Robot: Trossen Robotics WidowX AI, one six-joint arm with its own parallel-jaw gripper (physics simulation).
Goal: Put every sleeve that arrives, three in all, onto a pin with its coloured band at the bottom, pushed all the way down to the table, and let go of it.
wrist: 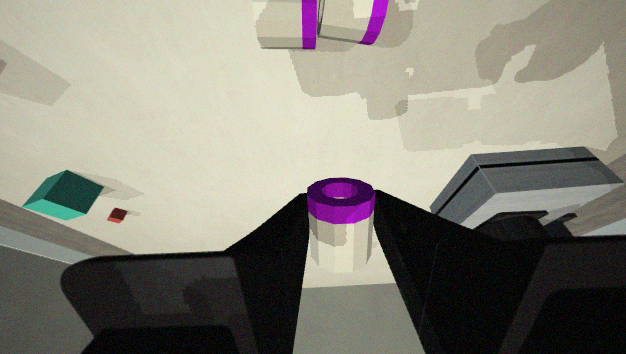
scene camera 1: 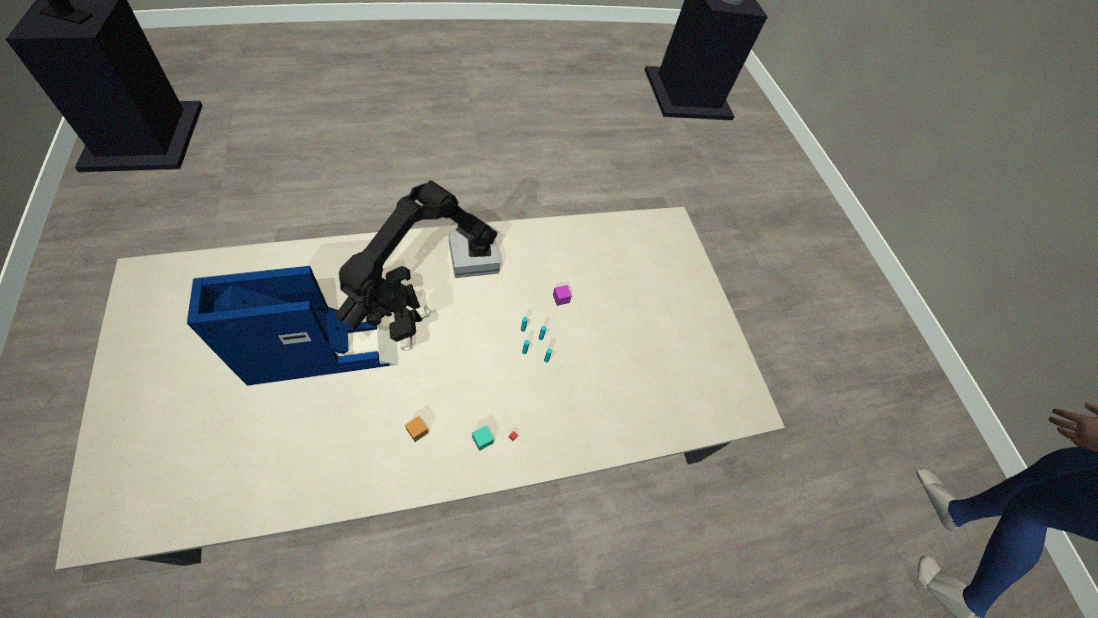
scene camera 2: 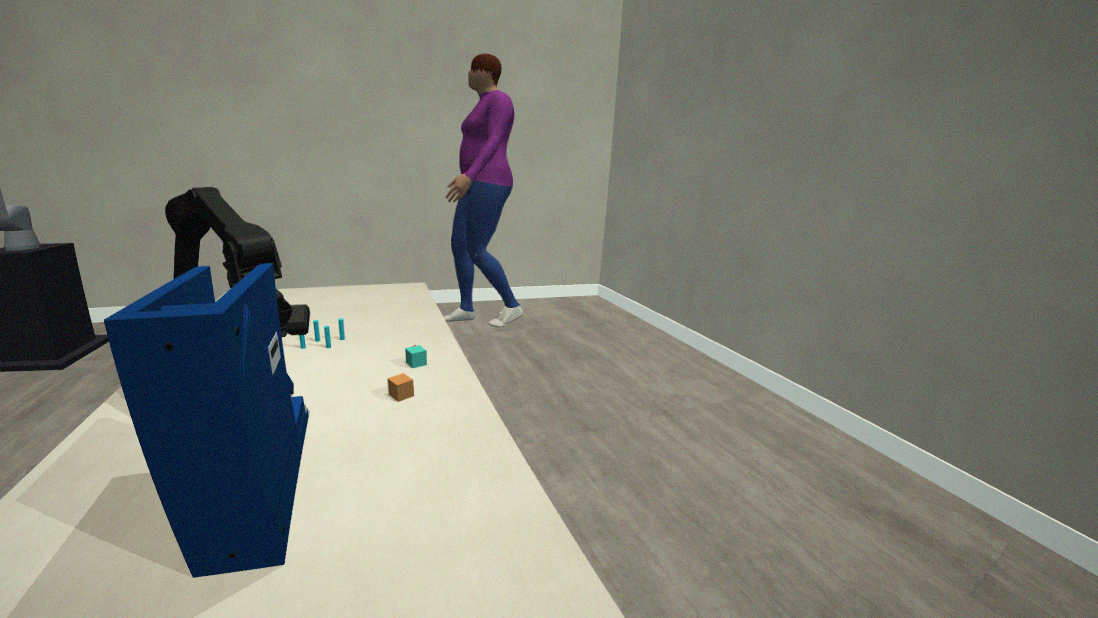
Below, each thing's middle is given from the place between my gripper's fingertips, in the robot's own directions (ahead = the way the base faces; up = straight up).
I see the dispenser ramp (scene camera 1: 367, 344) 140 mm to the right of my hand, 90 mm below it and 30 mm ahead of it. From my hand the other things lie so: teal cube (wrist: 66, 195) 310 mm ahead, 140 mm to the left, 100 mm below; blue dispenser (scene camera 2: 205, 382) 260 mm to the right, 50 mm ahead, 40 mm above.
